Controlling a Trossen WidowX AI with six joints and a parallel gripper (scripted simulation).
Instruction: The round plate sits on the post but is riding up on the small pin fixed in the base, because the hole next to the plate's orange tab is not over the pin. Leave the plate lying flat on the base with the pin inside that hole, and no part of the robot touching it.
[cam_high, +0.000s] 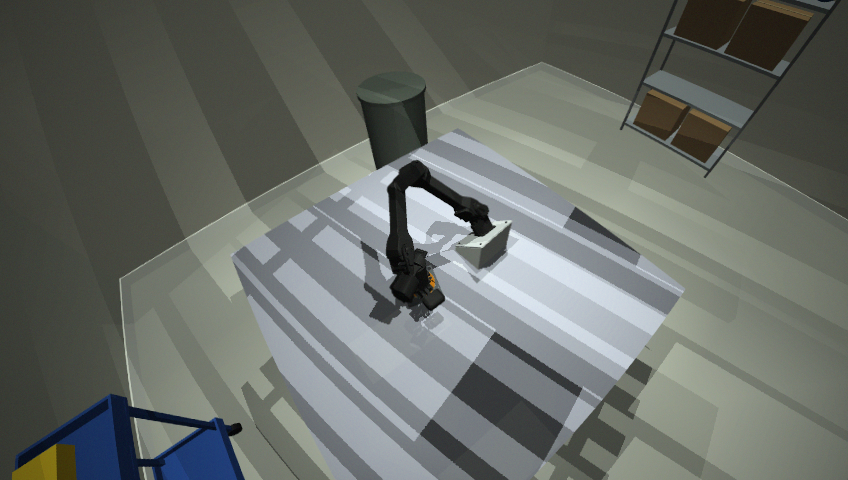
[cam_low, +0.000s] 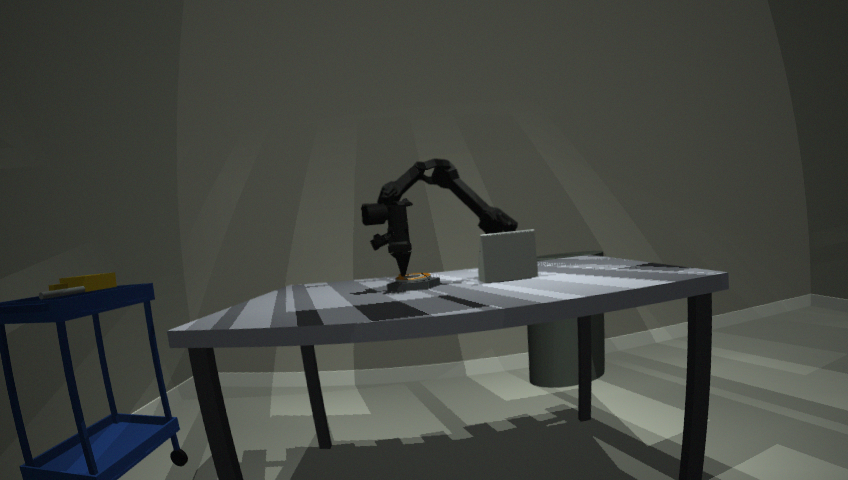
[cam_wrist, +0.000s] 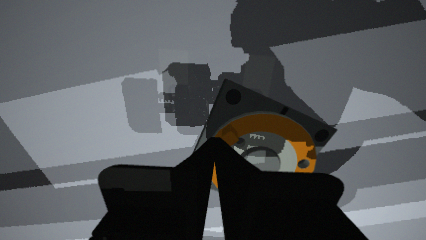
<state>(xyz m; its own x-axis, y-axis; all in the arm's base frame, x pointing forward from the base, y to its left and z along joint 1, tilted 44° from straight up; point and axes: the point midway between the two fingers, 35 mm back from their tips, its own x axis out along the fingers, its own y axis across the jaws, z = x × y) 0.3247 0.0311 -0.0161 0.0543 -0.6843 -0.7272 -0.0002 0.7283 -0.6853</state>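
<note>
My gripper tip is 10 mm past the round plate and 30 mm to the left of it. Round my gripper tip: square base: 30 mm behind, 40 mm to the right, 20 mm below.
</note>
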